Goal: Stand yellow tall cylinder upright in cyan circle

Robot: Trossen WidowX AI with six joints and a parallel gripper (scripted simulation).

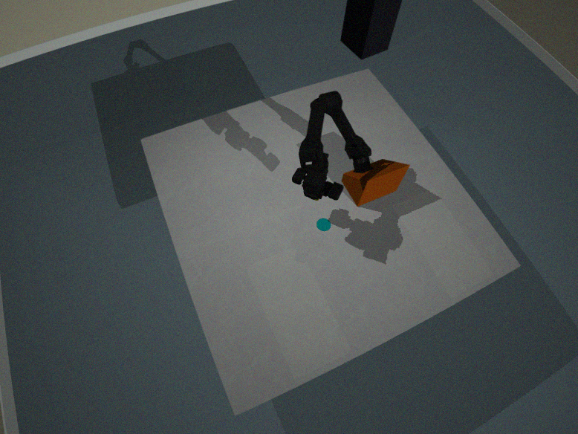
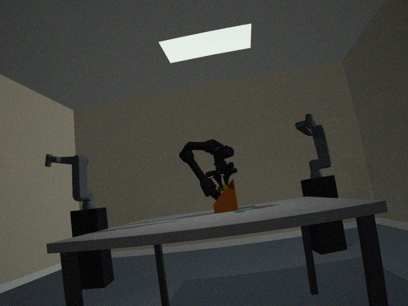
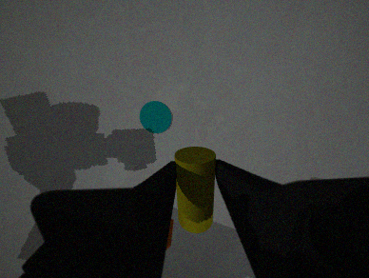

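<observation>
Now: the yellow cylinder 2 cm behind my gripper tip and 1 cm to the right of it. The rest, counted from my gripper tip: cyan circle: 15 cm below, 7 cm to the left, 1 cm behind.
</observation>
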